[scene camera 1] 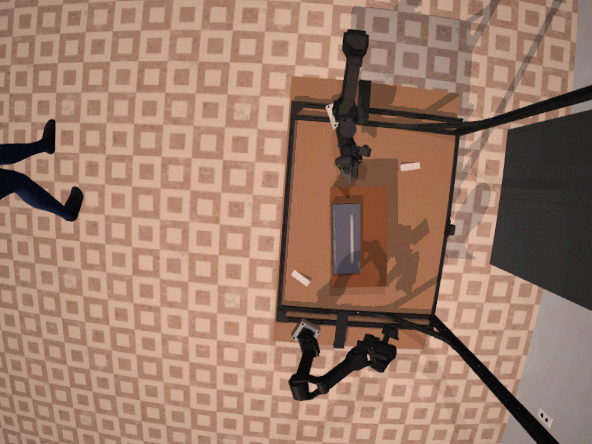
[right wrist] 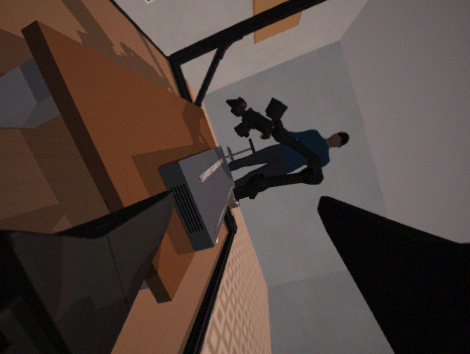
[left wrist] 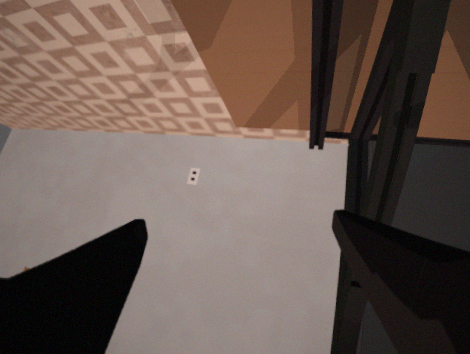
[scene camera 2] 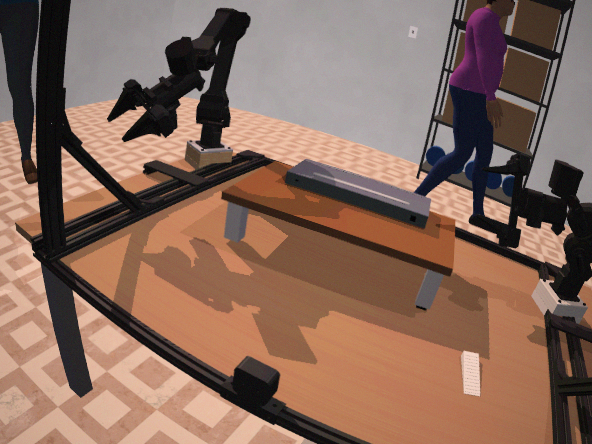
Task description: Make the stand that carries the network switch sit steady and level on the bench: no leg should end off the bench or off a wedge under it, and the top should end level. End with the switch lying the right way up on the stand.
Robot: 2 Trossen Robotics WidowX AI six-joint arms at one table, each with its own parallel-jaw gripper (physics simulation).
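Frame: origin at the left arm's base, x back, y right, z up, level; centimetres.
Seen in the pictures: left gripper, fingertip midpoint: [right wrist: 231, 105] [left wrist: 240, 224] [scene camera 2: 114, 130]; right gripper, fingertip midpoint: [scene camera 1: 353, 181] [right wrist: 247, 200] [scene camera 2: 479, 191]; left arm's base at its link origin: [scene camera 1: 306, 335] [right wrist: 235, 194] [scene camera 2: 209, 144]; right arm's base at its link origin: [scene camera 2: 564, 292].
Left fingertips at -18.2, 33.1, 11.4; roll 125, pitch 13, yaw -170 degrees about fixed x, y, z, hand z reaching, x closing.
Note:
Pixels of each thing's top centre, then the offset from my left fingertips to it, as dx, dy, dz. Level surfaces: height alone.
- near-right leg at its top centre: [right wrist: 71, 76] [scene camera 2: 437, 265] -53.5, -39.3, -8.5
- grey switch at its top centre: [right wrist: 218, 177] [scene camera 2: 363, 184] [scene camera 1: 346, 239] -29.8, -42.5, -4.2
- bench at its surface level: dz -17.2
The stand [scene camera 1: 375, 215] [scene camera 2: 270, 185] [right wrist: 110, 110] has an orange-brown top and grey legs. In scene camera 2, its near-left leg [scene camera 2: 236, 222] and near-right leg [scene camera 2: 431, 288] show; a dark strip is at the right foot, and I cannot tell whether that foot touches the bench. The back legs are hidden there. The grey switch [scene camera 1: 345, 239] [scene camera 2: 360, 187] [right wrist: 200, 185] lies flat along one long side of the top. Two white ridged wedges [scene camera 1: 410, 166] [scene camera 1: 301, 278] [scene camera 2: 471, 374] lie apart from the stand. My left gripper [scene camera 1: 390, 357] [scene camera 2: 116, 130] [left wrist: 240, 224] is open, outside the frame. My right gripper [scene camera 1: 350, 181] [scene camera 2: 480, 194] is open near the stand's short end.
Black rails [scene camera 1: 286, 210] [scene camera 2: 135, 327] border the bench [scene camera 1: 310, 165] [scene camera 2: 370, 395]. A black box [scene camera 2: 256, 380] is fixed on the near rail. A black upright [scene camera 2: 51, 125] rises at the left in scene camera 2. A person [scene camera 2: 477, 55] stands beyond the bench.

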